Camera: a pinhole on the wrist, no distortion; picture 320 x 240 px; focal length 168.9 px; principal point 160.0 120.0 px. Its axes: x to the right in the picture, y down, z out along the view. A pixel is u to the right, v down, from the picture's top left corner.
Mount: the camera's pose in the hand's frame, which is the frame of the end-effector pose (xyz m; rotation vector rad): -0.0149 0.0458 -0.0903 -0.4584 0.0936 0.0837
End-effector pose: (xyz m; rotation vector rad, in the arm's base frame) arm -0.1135 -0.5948 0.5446 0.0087 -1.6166 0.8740
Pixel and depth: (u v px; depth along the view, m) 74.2 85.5 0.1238
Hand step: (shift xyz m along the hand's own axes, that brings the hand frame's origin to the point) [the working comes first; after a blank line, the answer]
In the camera's frame: -0.0629 -0.0253 0.1238

-0.0659 0.0746 0.0381
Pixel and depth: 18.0 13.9 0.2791
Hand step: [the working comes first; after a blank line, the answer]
In the camera's frame: -0.2346 -0.1753 0.2791

-0.2100 -0.0006 0.2611
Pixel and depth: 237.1 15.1 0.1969
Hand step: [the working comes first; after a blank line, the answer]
In the camera's frame: 0.0899 -0.1223 0.1969

0.1008 0.0295 0.1292
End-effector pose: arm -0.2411 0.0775 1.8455 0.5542 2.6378 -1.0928
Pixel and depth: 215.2 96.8 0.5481
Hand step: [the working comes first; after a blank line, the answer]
In the camera's frame: 0.1791 -0.0753 0.5481

0.2096 0.2332 0.4124
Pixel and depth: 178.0 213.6 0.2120
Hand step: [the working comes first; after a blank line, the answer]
In the camera's frame: 0.0226 0.1175 0.2120

0.0107 0.2465 0.0451
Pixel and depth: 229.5 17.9 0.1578
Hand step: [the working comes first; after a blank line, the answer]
In the camera's frame: 0.0649 -0.0954 0.1578

0.0705 0.0347 0.0852
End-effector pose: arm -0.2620 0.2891 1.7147 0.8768 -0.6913 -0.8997
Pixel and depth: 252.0 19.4 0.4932
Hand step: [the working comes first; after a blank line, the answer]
In the camera's frame: 0.2686 -0.2938 0.4932

0.3167 0.0189 0.4492
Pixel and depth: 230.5 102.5 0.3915
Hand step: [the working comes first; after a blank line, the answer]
In the camera's frame: 0.1634 -0.0406 0.3915

0.1793 0.1936 0.2591
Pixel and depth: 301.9 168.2 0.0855
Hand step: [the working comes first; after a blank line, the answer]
In the camera's frame: 0.0718 0.0244 0.0855

0.0600 0.1099 -0.0325
